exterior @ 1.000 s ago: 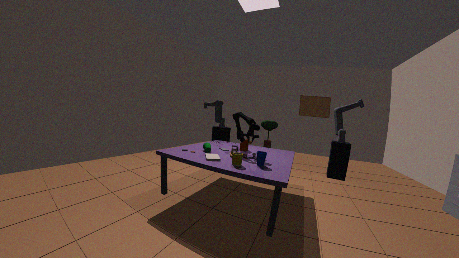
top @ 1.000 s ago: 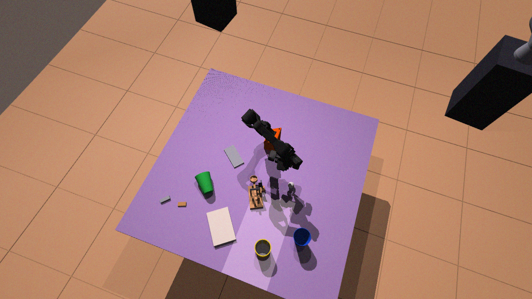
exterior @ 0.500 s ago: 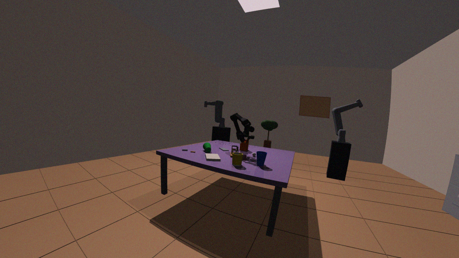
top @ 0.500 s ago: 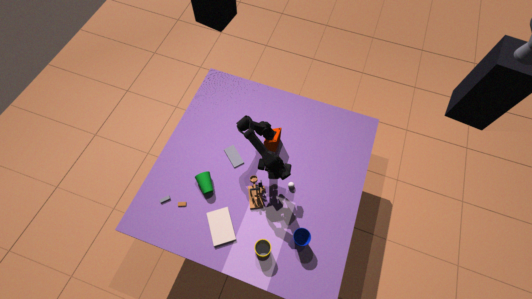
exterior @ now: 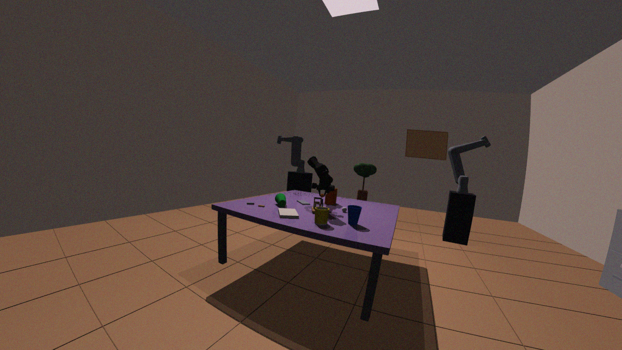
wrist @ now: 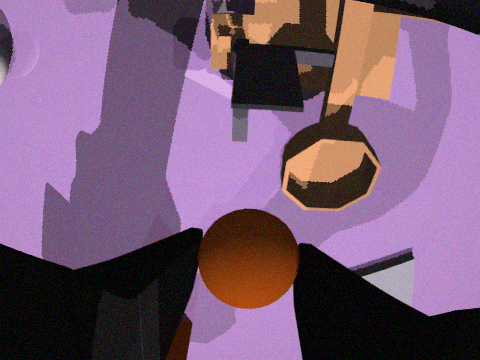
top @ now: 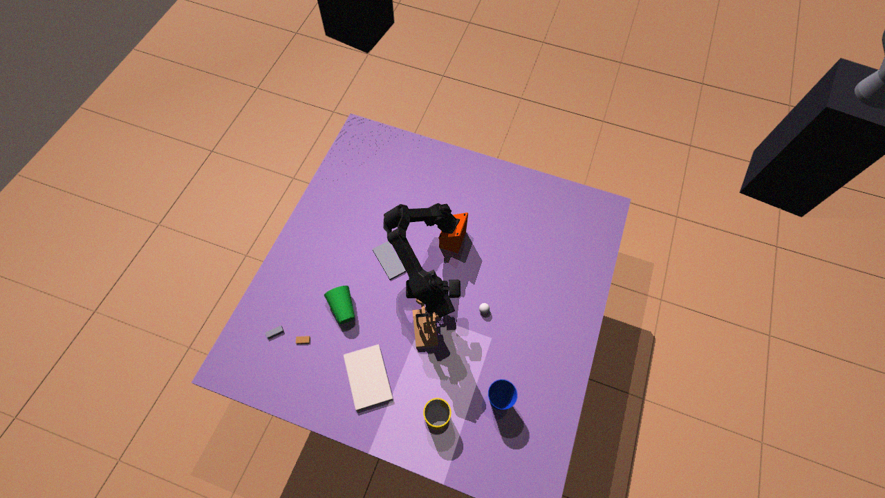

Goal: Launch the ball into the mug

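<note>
My gripper tip is 1 cm below the orange ball. The rest, counted from my gripper tip: grey slab: 7 cm behind, 23 cm to the right, 10 cm below; white ball: 6 cm behind, 19 cm to the left, 9 cm below; tan wooden catapult: 7 cm ahead, 1 cm to the left, 6 cm below.
</note>
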